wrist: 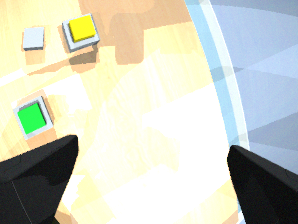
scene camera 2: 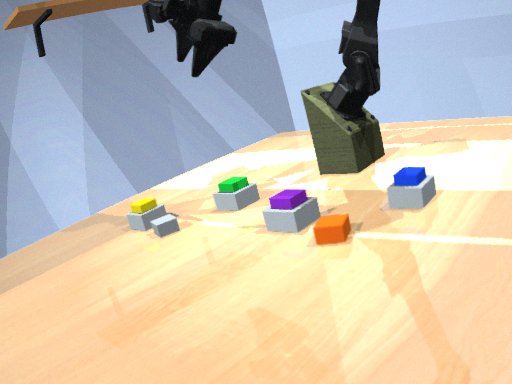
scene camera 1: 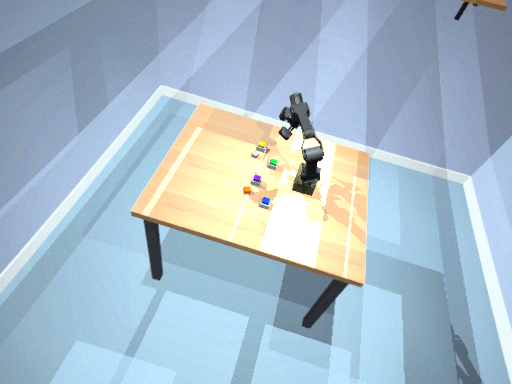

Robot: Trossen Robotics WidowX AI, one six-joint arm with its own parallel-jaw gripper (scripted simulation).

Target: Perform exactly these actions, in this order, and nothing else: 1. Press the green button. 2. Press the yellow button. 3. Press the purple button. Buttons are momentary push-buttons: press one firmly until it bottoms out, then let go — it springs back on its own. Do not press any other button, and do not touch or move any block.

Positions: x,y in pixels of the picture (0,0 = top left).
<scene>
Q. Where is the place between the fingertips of the gripper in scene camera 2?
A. At 187,68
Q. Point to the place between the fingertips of the gripper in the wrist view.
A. At 155,149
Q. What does the gripper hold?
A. Nothing.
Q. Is the gripper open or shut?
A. Open.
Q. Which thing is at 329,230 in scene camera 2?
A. An orange block.
</scene>
